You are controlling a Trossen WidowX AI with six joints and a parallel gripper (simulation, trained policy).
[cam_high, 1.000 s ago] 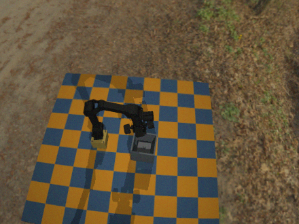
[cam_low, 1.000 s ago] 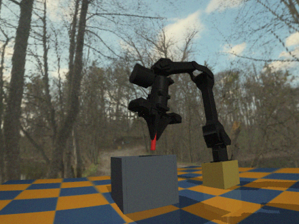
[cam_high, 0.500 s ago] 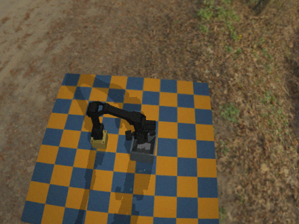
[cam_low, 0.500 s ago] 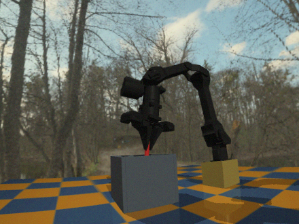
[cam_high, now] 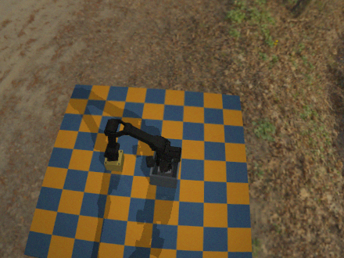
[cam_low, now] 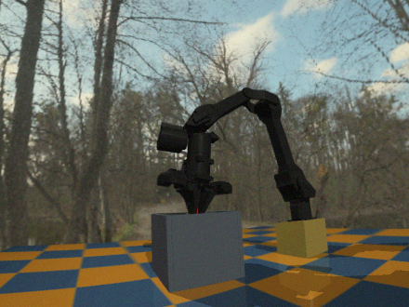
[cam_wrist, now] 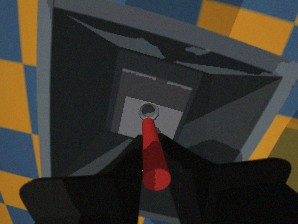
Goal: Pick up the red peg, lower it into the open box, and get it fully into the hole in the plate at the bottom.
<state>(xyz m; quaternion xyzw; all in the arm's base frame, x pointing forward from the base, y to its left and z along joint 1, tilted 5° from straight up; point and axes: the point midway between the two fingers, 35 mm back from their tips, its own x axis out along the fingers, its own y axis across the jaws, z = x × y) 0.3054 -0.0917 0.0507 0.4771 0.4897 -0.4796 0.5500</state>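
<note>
My gripper tip is 10 mm below the red peg. From my gripper tip the other things lie so: plate: 70 mm below, 10 mm to the right.
</note>
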